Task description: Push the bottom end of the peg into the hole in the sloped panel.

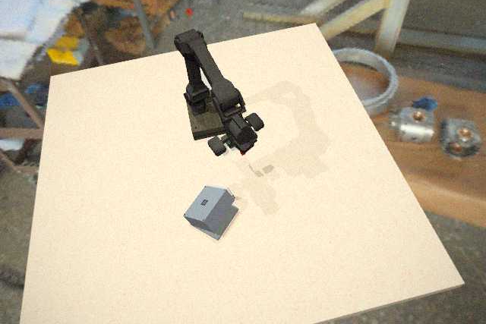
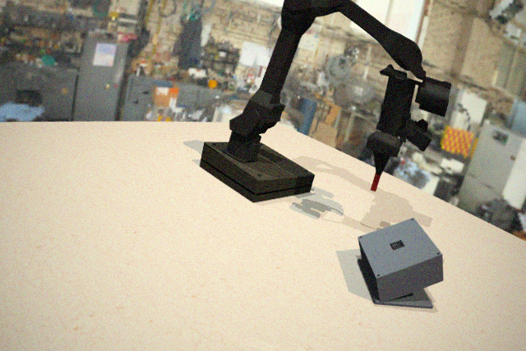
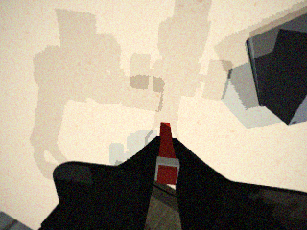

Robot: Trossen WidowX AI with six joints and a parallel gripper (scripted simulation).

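Right now the grey sloped panel is 170 mm to the right of my gripper tip, 120 mm ahead of it and 80 mm below it. From my gripper tip the other things lie so: grey foot plate (170 mm to the right, 140 mm ahead, 130 mm below); then red square peg (20 mm above).
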